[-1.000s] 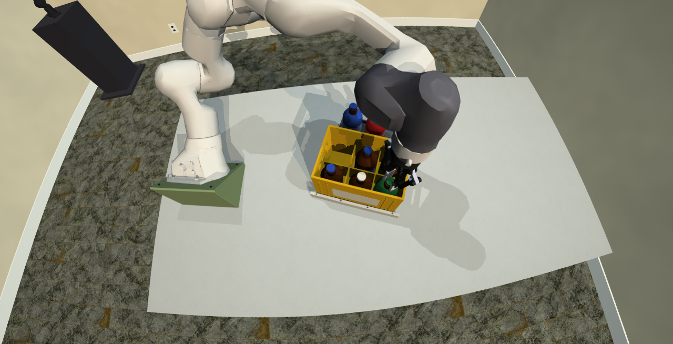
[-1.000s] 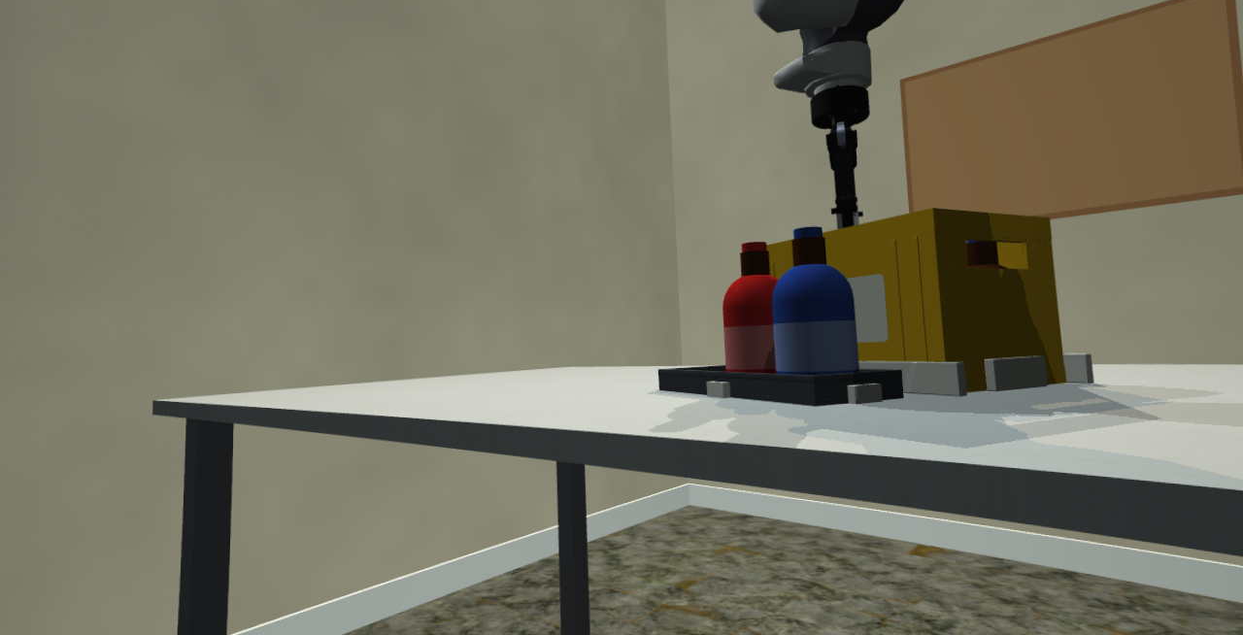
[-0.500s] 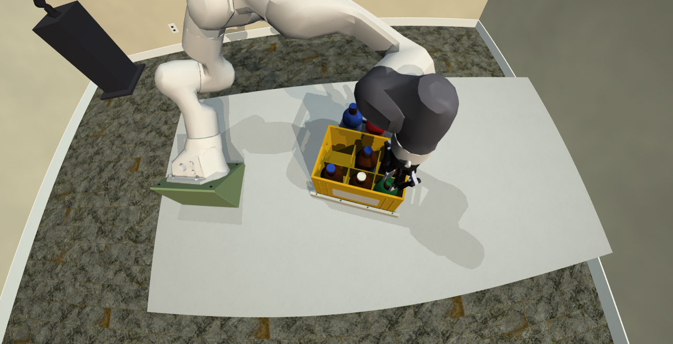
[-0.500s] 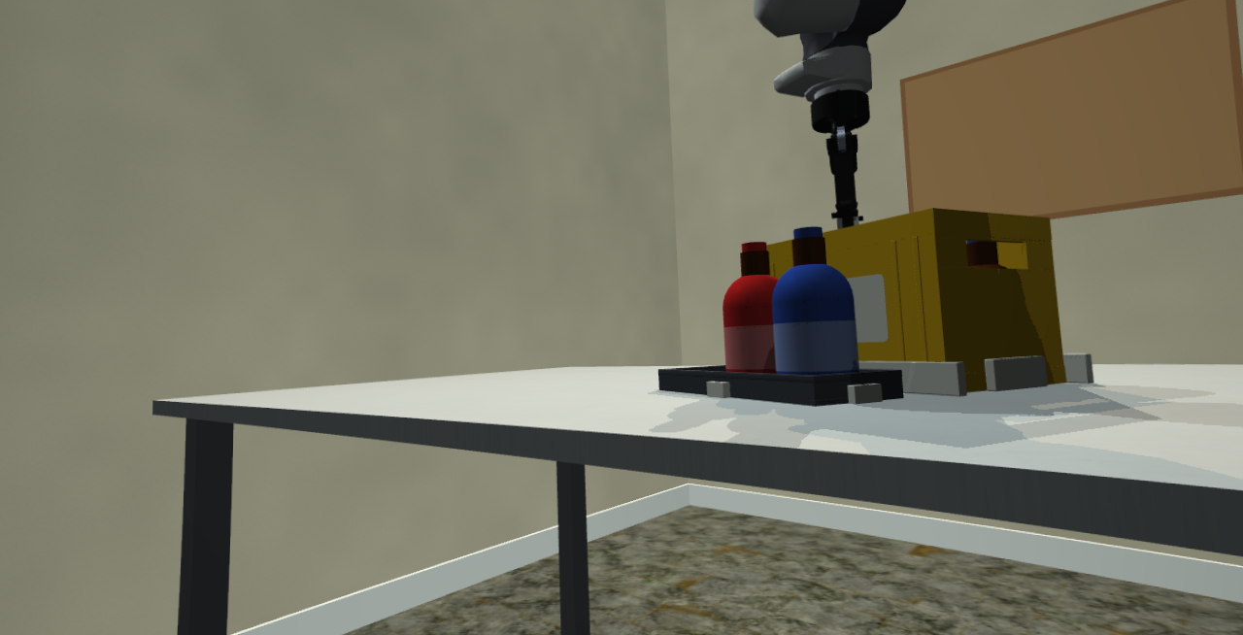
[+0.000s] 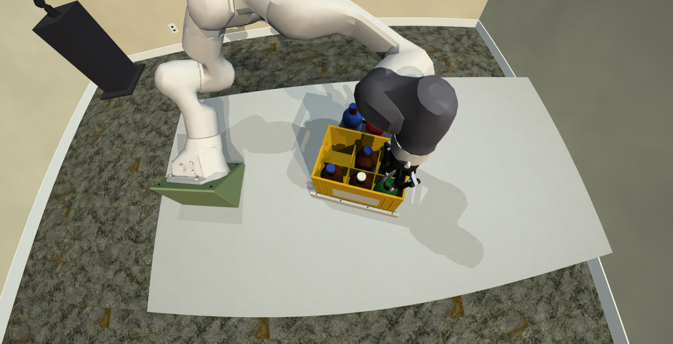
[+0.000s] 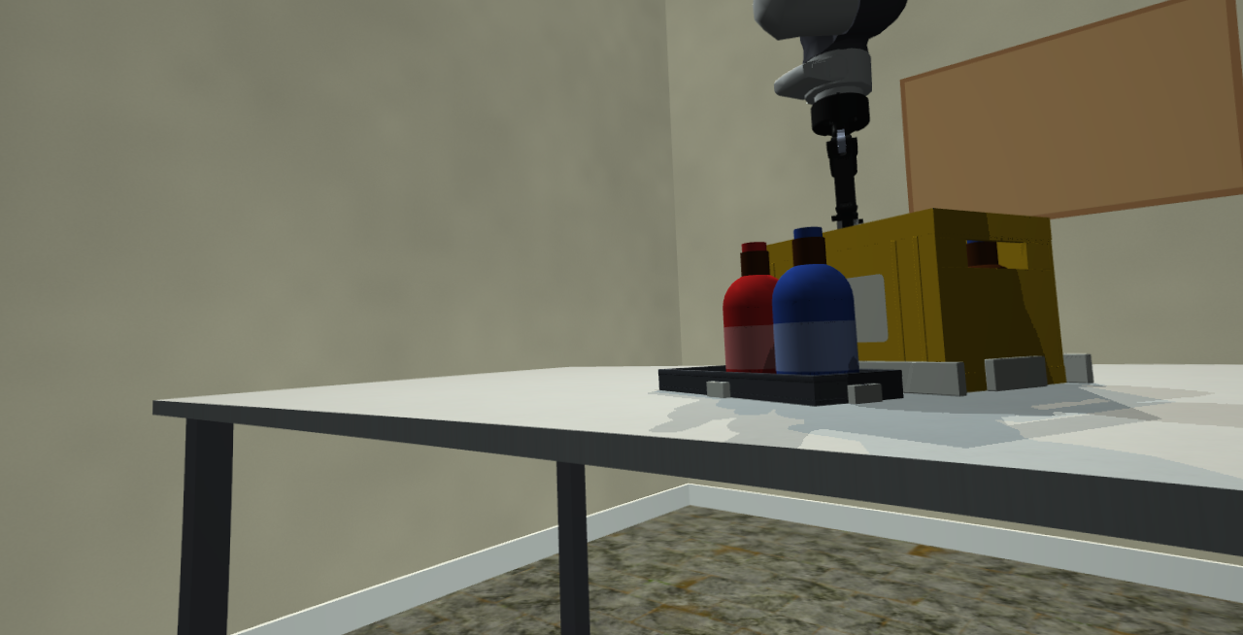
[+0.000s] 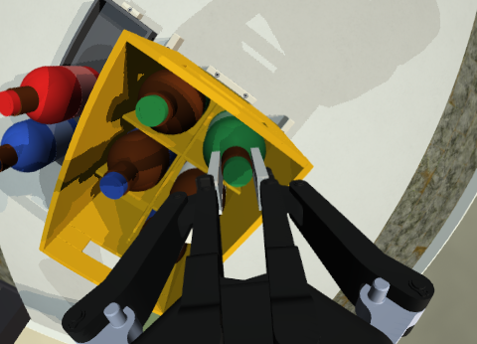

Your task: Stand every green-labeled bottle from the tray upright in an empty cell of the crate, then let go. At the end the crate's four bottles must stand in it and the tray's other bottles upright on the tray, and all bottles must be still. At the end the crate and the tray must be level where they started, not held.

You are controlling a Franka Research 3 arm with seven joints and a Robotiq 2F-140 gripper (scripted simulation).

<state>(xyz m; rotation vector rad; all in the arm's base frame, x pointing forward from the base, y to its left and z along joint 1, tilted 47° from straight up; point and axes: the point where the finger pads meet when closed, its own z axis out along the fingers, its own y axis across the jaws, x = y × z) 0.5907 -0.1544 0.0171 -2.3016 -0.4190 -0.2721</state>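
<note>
Right now the green-labeled bottle is 9 cm below my hand. Also, from my hand: blue-labeled bottle: 29 cm to the left, 9 cm below, 8 cm behind; then red bottle: 25 cm to the left, 9 cm below; then dark tray: 25 cm to the left, 16 cm below.
</note>
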